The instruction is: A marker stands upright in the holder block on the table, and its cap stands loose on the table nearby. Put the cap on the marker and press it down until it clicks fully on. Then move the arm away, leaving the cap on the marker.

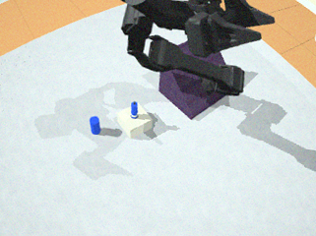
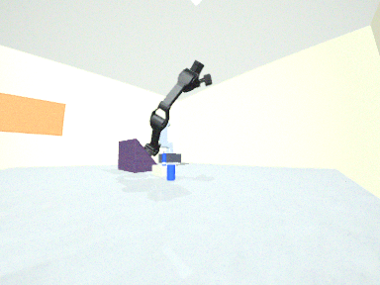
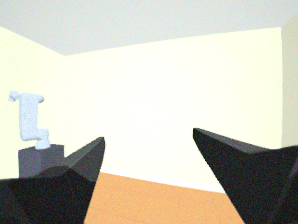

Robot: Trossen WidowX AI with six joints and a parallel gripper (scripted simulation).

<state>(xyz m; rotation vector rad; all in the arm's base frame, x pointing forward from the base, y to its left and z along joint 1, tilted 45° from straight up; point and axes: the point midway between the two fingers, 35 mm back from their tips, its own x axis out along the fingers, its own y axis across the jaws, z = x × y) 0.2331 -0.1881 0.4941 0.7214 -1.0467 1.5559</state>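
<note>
My gripper tip is now 100 mm short of the marker cap, 370 mm to the left of it and 520 mm above it. From my gripper tip the other things lie so: holder block 310 mm to the right, 520 mm below.
</note>
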